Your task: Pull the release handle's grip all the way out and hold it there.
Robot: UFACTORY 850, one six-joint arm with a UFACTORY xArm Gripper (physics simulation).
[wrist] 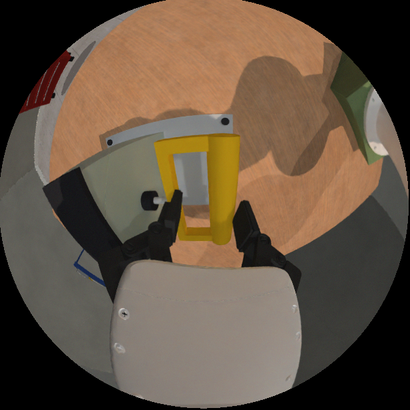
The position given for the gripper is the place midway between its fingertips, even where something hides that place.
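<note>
The gripper [209,206] can be seen here, and so can a grey mounting plate [200,123].
</note>
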